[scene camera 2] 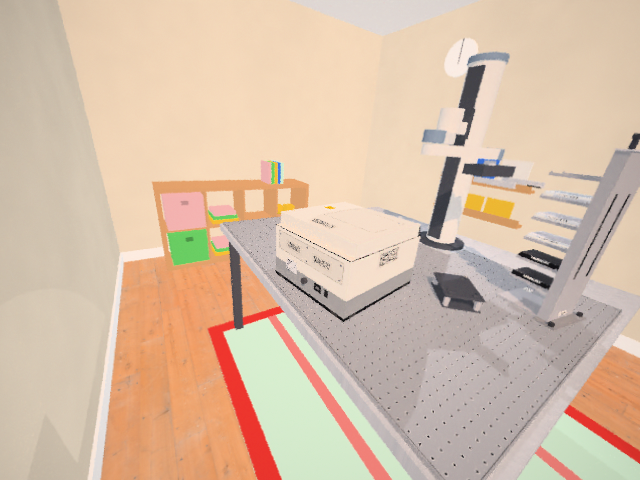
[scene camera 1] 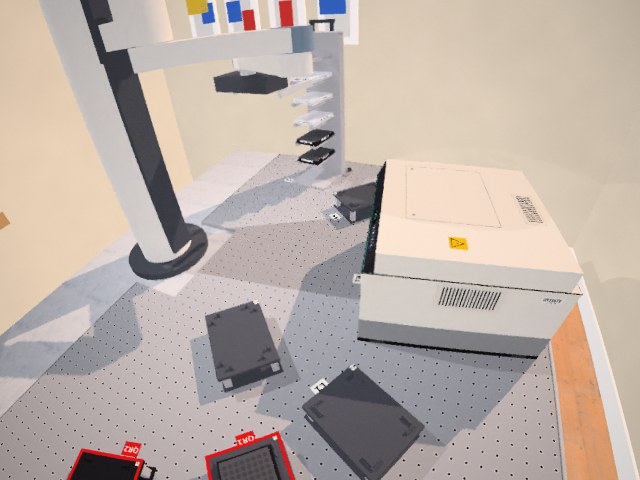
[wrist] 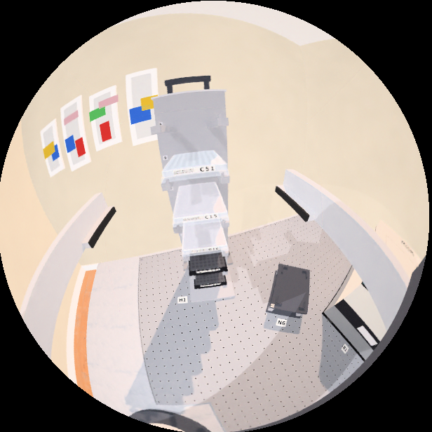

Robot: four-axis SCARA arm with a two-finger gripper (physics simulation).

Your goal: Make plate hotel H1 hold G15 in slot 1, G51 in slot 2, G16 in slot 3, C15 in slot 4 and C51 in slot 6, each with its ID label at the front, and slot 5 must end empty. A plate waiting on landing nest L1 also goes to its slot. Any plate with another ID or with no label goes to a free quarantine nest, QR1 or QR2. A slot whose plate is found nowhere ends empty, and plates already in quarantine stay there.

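Places are measured from the arm's base along level axes (x back, y right, z up), in millimetres.
Pixels of known places: gripper, fingertip midpoint: [scene camera 2: 529, 185]; arm's base, link origin: [scene camera 2: 439, 241] [scene camera 1: 169, 251].
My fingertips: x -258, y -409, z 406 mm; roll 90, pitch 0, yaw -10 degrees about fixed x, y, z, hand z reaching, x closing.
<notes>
For each thing: its middle in the pictures, then the offset to it from my fingertips. "pt": a spot on its surface instead.
- Hotel H1, body centre: [scene camera 1: 321, 105] [scene camera 2: 570, 232] dy -157, dx -39, dz -114 mm
- Landing nest L1, body centre: [scene camera 1: 361, 422] dy +691, dx -434, dz -366 mm
- QR1, surface spot: [scene camera 1: 209, 467] pt dy +854, dx -245, dz -344 mm
- dark gridded plate, surface spot: [scene camera 1: 248, 467] pt dy +830, dx -305, dz -329 mm
- QR2, surface spot: [scene camera 1: 77, 459] pt dy +950, dx -35, dz -343 mm
- large cream instrument, body centre: [scene camera 1: 454, 249] [scene camera 2: 345, 249] dy +308, dx -531, dz -271 mm
- Dark nest N6, body centre: [scene camera 1: 363, 200] [scene camera 2: 455, 290] dy +21, dx -246, dz -366 mm
- dark nest, body centre: [scene camera 1: 241, 341] dy +622, dx -160, dz -364 mm
Hotel H1 [scene camera 1: 334, 103] [scene camera 2: 594, 232] [wrist: 190, 107] stands at the table's far end. Its slot 6 is empty. The clear plate C51 [wrist: 192, 162] sits in slot 5, C15 [wrist: 200, 200] in slot 4, and a clear plate [wrist: 204, 235], whose faint label looks like G16, in slot 3. Black plates sit in slot 2 [wrist: 207, 262] and slot 1 [wrist: 210, 279]; their labels are too small to read. My gripper [scene camera 2: 536, 186] [wrist: 191, 186] is open and empty in front of the hotel's upper part. Landing nest L1 [scene camera 1: 364, 418] shows no plate. QR1 [scene camera 1: 209, 467] holds a dark gridded plate [scene camera 1: 248, 467]. QR2 [scene camera 1: 77, 459] is cut off.
A large cream instrument [scene camera 1: 465, 217] [scene camera 2: 346, 232] stands at the table's side. Dark nest N6 [scene camera 1: 356, 198] [scene camera 2: 457, 289] [wrist: 290, 290] lies between it and the hotel. Another dark nest [scene camera 1: 242, 341] lies in front of the arm's round base [scene camera 1: 139, 263].
</notes>
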